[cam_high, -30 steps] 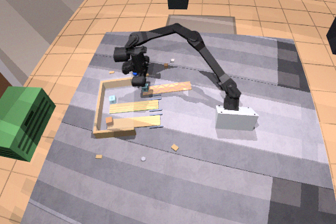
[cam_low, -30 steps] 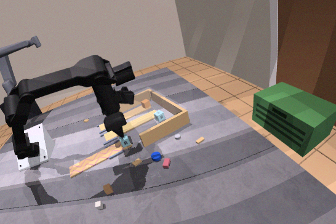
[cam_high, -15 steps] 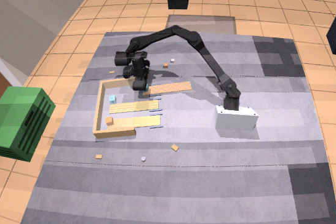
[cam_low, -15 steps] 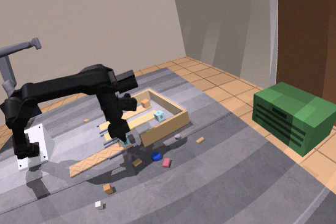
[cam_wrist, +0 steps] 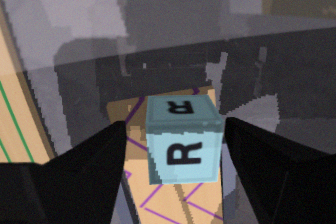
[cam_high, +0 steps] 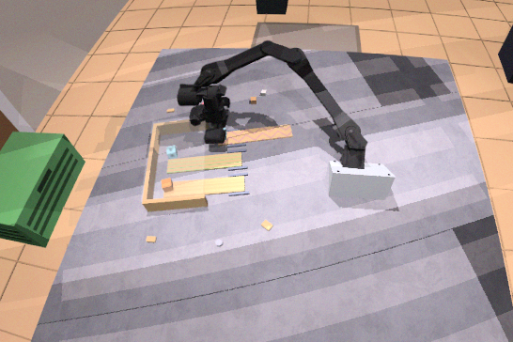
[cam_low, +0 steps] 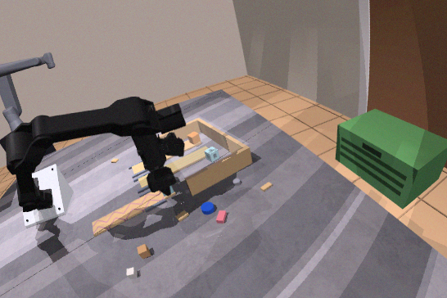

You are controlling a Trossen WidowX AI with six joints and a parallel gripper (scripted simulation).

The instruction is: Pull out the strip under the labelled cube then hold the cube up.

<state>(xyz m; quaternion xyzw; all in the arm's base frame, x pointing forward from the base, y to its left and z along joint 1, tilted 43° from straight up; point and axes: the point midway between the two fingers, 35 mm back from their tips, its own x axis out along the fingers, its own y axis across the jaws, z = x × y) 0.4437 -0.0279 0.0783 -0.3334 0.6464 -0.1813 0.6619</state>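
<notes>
My gripper tip is now 110 mm to the left of the blue disc, 90 mm short of it and 10 mm above it. The rest, counted from my gripper tip: plain strip 200 mm to the left, 10 mm below; then pink block 150 mm to the right, 120 mm ahead, 10 mm below.
</notes>
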